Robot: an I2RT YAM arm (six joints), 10 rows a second.
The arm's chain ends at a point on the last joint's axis. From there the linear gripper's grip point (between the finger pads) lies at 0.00 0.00 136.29 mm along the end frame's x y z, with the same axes.
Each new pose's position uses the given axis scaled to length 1; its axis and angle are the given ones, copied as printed.
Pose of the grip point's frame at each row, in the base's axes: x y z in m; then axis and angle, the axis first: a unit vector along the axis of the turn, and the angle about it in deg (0 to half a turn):
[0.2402 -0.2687 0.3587 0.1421 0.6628 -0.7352 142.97]
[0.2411 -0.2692 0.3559 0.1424 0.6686 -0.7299 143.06]
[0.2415 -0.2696 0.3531 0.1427 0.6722 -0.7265 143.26]
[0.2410 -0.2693 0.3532 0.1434 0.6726 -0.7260 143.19]
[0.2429 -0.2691 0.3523 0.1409 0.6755 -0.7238 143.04]
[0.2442 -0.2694 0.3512 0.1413 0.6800 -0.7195 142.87]
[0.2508 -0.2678 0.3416 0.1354 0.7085 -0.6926 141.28]
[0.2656 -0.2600 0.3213 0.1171 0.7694 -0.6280 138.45]
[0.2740 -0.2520 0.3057 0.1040 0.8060 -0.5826 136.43]
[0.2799 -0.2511 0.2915 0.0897 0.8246 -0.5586 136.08]
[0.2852 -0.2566 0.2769 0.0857 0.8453 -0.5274 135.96]
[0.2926 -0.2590 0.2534 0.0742 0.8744 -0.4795 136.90]
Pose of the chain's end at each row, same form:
[0.2114 -0.1376 0.3350 0.1421 0.6628 -0.7352 142.97]
[0.2118 -0.1379 0.3342 0.1424 0.6686 -0.7299 143.06]
[0.2121 -0.1381 0.3327 0.1427 0.6722 -0.7265 143.26]
[0.2116 -0.1378 0.3330 0.1434 0.6726 -0.7260 143.19]
[0.2126 -0.1377 0.3328 0.1409 0.6755 -0.7238 143.04]
[0.2132 -0.1379 0.3331 0.1413 0.6800 -0.7195 142.87]
[0.2132 -0.1372 0.3315 0.1354 0.7085 -0.6926 141.28]
[0.2136 -0.1343 0.3293 0.1171 0.7694 -0.6280 138.45]
[0.2125 -0.1318 0.3247 0.1040 0.8060 -0.5826 136.43]
[0.2137 -0.1346 0.3165 0.0897 0.8246 -0.5586 136.08]
[0.2157 -0.1440 0.3097 0.0857 0.8453 -0.5274 135.96]
[0.2196 -0.1532 0.2987 0.0742 0.8744 -0.4795 136.90]

